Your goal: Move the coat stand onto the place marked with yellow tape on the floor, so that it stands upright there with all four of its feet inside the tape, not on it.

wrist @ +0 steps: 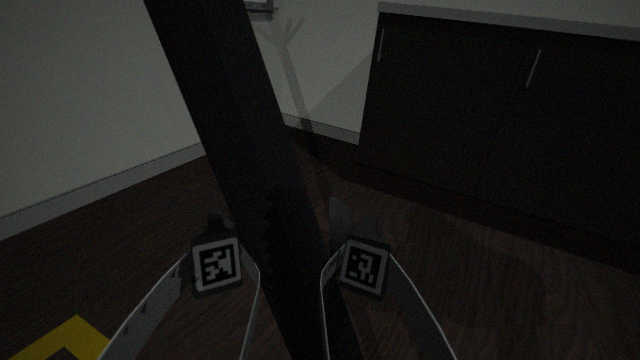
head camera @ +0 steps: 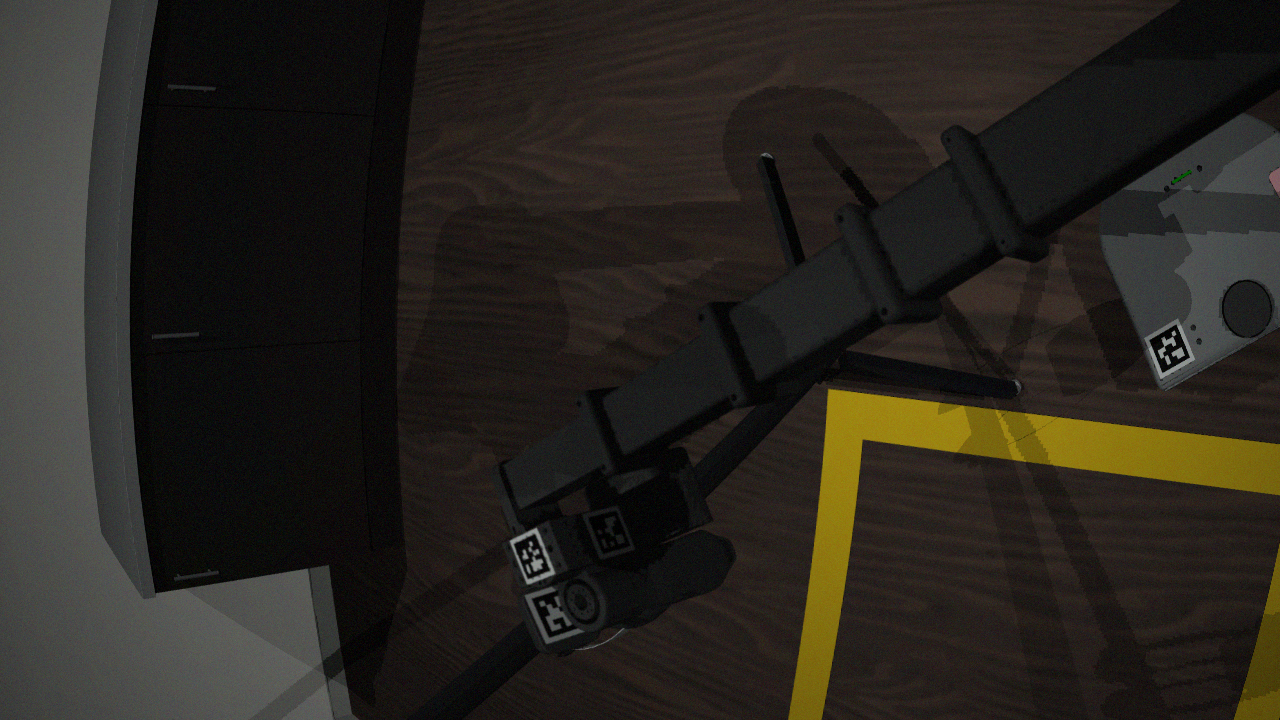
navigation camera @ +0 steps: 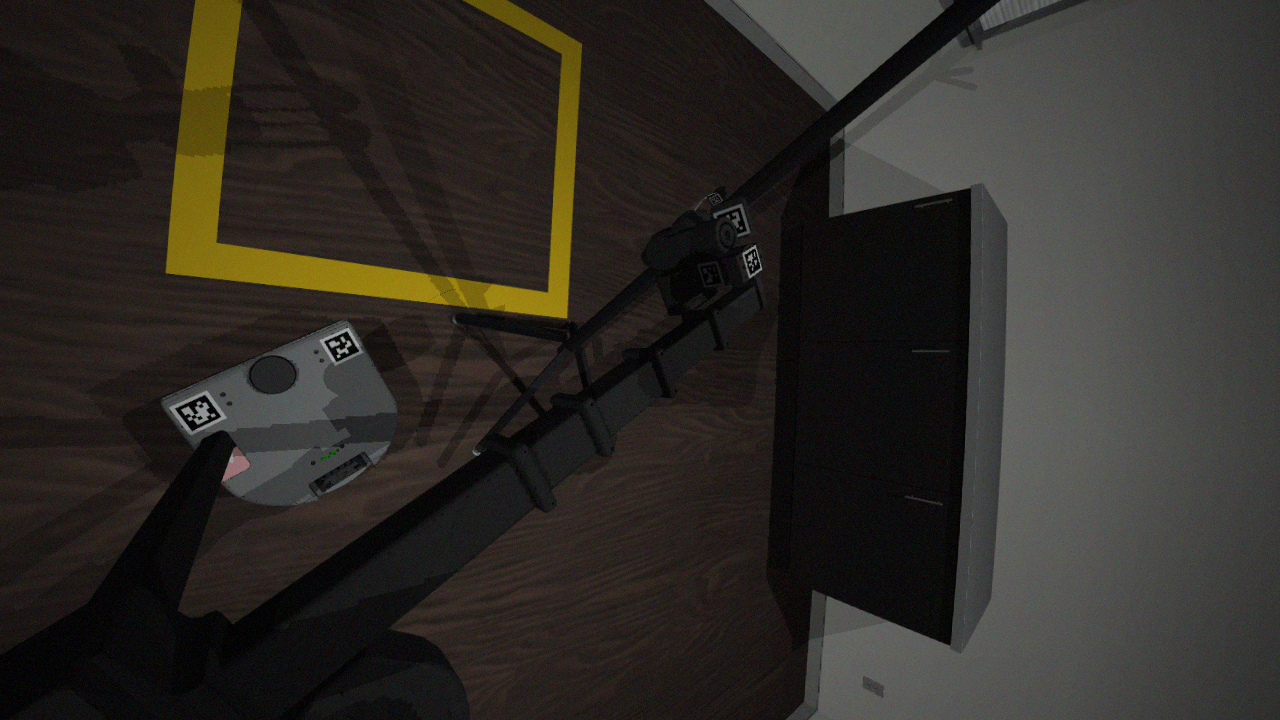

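Seen in the pictures: robot's base, origin of its link: (head camera: 1242, 306) (navigation camera: 274, 372).
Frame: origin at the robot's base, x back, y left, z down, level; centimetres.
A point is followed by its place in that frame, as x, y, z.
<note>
The black coat stand (head camera: 751, 440) @(13.0, -58.6, -50.6) (navigation camera: 895, 73) @(-8.6, -70.9, -105.6) (wrist: 235, 125) leans well off upright, its pole slanting through my gripper (head camera: 581, 639) (navigation camera: 716, 197) @(2.1, -70.7, -76.3) (wrist: 289, 219) @(2.1, -70.7, -76.3). In the wrist view the two fingers stand on either side of the pole, shut on it. The foot end lies beyond a corner of the yellow tape (head camera: 832, 537) @(-1.7, -85.4, -0.1) (navigation camera: 201, 152) @(-46.9, -10.3, -0.1) (wrist: 76, 331), outside the square. One leg runs close along the tape's outer edge, another points away from the square. My arm hides part of the legs; not all four feet can be made out.
A dark cabinet (head camera: 259, 223) @(111.6, -167.7, -48.9) (navigation camera: 877, 402) @(108.3, -169.7, -53.5) (wrist: 490, 125) stands along the wall, beyond the gripper. My grey base (head camera: 1203, 241) @(10.2, -1.7, -16.0) (navigation camera: 358, 394) @(10.7, -10.9, -16.0) is just outside the tape, near the stand's feet. My extended arm (head camera: 796, 322) @(10.1, -23.1, -94.5) (navigation camera: 429, 528) @(8.8, -4.0, -95.0) passes over the legs. A wall corner lies behind the pole.
</note>
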